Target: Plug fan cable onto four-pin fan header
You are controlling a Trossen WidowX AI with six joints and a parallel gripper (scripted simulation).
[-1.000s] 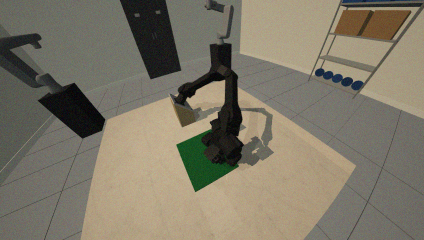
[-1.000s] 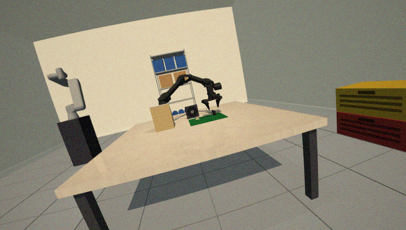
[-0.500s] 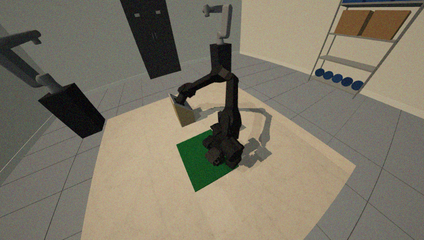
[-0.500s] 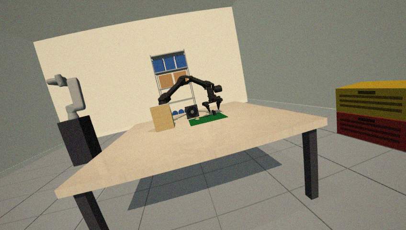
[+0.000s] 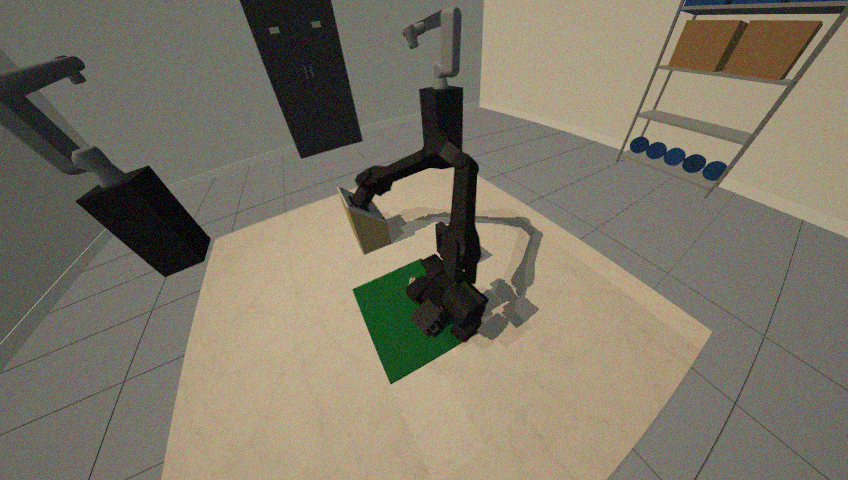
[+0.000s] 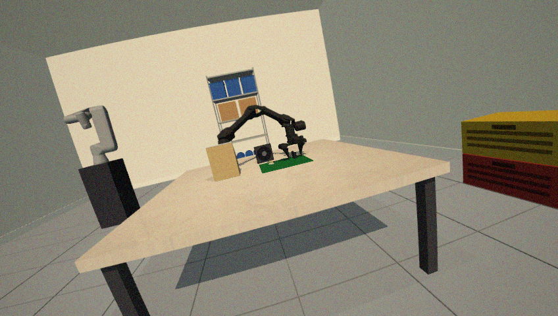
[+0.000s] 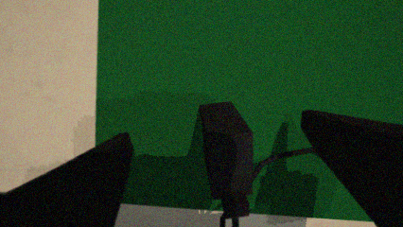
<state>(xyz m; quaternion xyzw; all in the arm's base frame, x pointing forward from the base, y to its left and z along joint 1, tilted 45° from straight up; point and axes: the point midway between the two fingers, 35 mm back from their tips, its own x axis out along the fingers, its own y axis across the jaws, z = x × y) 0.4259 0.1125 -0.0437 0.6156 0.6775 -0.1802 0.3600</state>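
Right now my gripper tip is 16 cm past the four-pin header and 2 cm above it. From my gripper tip the other things lie so: black fan (18 cm behind, 14 cm to the left, 4 cm above); green board (9 cm behind, 5 cm to the right, 3 cm below); black plug (1 cm to the left, 1 cm above).
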